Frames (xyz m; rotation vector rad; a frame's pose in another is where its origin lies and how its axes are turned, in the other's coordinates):
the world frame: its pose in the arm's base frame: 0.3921 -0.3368 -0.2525 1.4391 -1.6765 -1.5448
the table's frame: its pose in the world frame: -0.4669 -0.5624 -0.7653 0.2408 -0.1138 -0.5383
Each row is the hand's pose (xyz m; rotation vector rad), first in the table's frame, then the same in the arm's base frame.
Working: the table's frame: its pose in the arm's base frame: 1.4270 -0.1756 -0.4041 -2.0097 1.6003 1.6917

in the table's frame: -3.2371 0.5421 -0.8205 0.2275 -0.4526 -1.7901
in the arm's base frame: 2.0699 1.1540 2.6397 -1.5728 -0.3360 0.8768
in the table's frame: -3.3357 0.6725 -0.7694 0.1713 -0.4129 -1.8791
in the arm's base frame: 1.9560 1.1892 2.7627 -1.5976 -0.4465 0.8430
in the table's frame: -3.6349 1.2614 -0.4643 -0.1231 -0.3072 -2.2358
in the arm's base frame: 1.3696 1.2999 3.1790 -1.6130 -0.9364 0.7401
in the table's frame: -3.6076 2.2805 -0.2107 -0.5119 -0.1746 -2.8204
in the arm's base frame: 0.4635 0.9724 3.5976 -1.3975 -1.6394 0.4272
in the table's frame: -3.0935 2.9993 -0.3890 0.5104 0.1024 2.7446
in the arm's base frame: -0.0032 0.2037 3.6613 -0.9396 -2.0533 -0.0244
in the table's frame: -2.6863 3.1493 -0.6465 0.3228 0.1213 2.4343
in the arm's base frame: 0.0065 -0.2849 3.5358 -0.6069 -2.1133 -0.2973
